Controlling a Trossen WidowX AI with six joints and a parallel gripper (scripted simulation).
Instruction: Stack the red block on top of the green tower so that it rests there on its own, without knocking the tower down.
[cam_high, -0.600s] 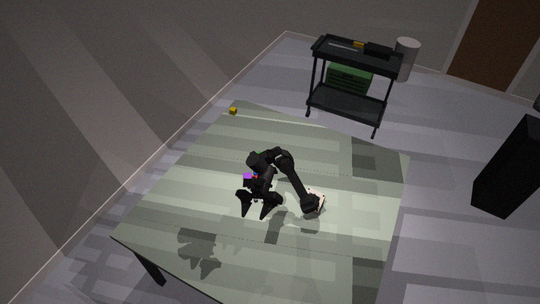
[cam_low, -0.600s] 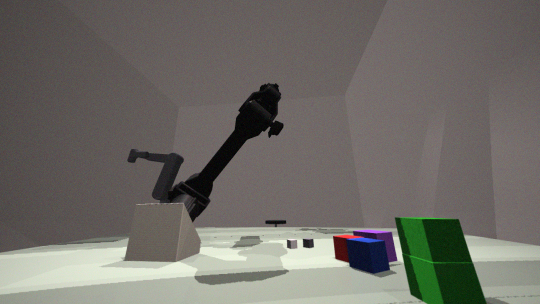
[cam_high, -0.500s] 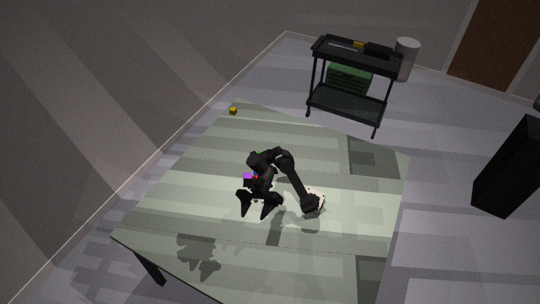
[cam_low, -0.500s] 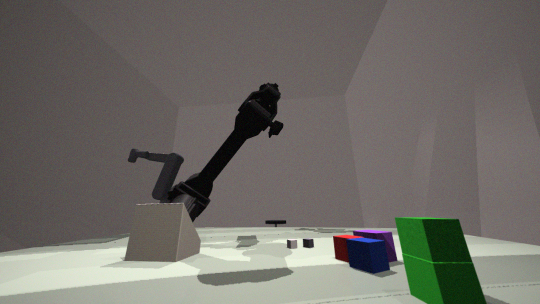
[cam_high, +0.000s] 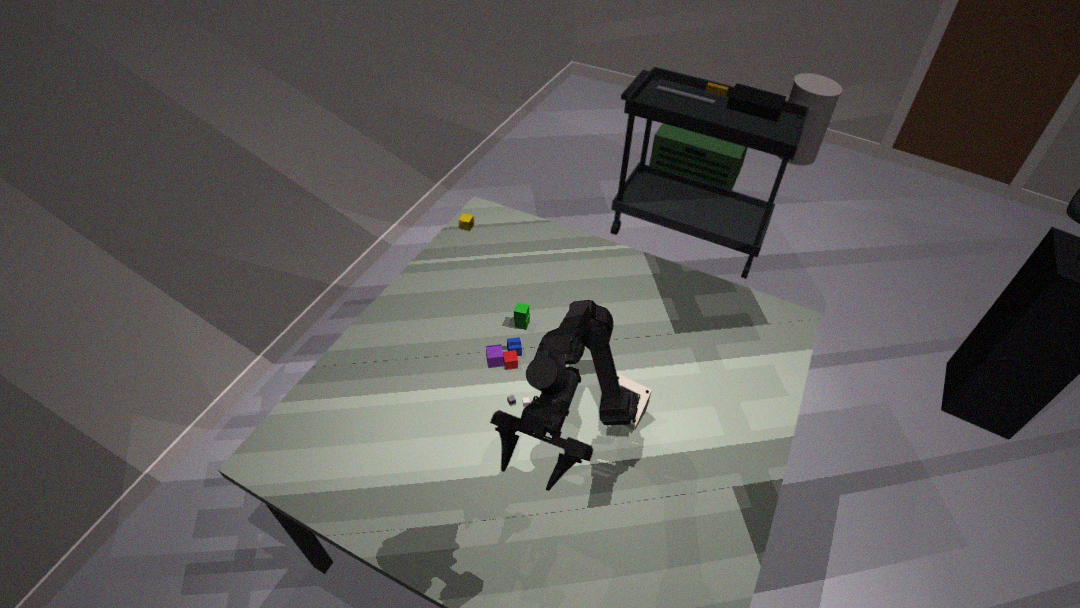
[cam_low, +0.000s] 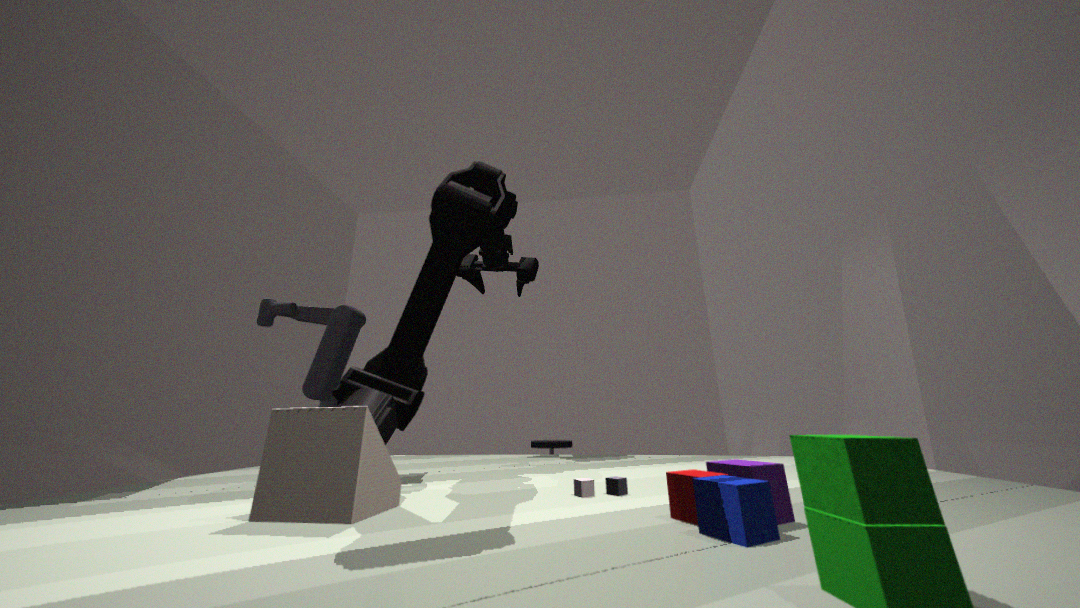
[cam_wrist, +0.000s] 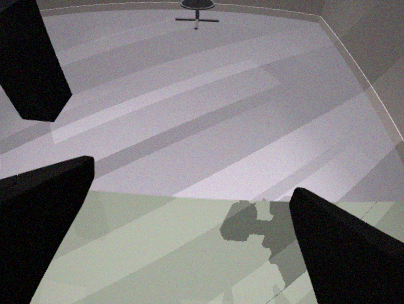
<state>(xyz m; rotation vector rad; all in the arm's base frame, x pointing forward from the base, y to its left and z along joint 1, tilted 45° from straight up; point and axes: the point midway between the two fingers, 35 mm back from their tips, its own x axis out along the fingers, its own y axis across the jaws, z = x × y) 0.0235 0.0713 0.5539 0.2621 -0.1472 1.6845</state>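
My gripper tip is now 330 mm short of the red block, 450 mm to the left of it and 360 mm above it. Also, from my gripper tip: pale block (220 mm ahead, 360 mm to the right, 370 mm below); then dark block (250 mm ahead, 350 mm to the right, 370 mm below); then purple block (370 mm ahead, 440 mm to the right, 360 mm below).
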